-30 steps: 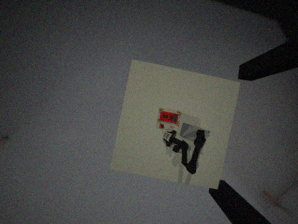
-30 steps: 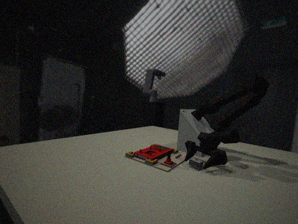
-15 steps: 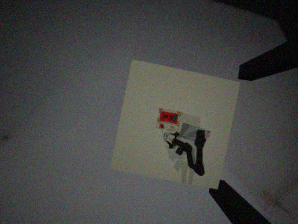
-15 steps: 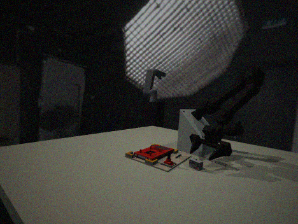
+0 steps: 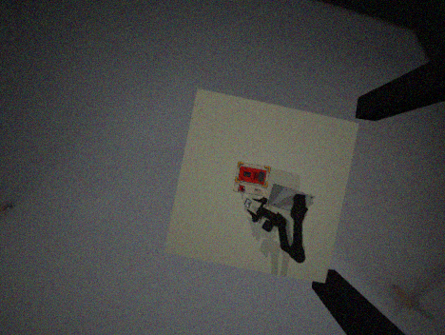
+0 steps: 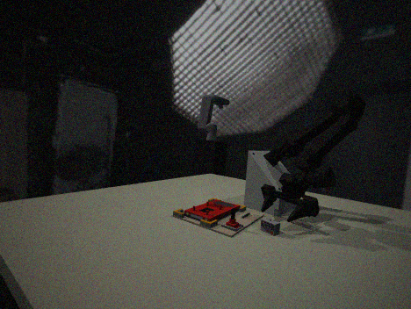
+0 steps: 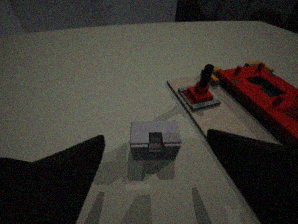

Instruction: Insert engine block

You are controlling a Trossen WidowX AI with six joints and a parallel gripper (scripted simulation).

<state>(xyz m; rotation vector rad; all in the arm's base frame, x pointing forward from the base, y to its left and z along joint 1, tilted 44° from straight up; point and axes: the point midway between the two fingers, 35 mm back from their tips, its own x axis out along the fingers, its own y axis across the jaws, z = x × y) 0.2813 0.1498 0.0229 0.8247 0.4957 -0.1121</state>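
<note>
Now: gripper tip 30 mm above the engine block and 10 mm short of it.
</note>
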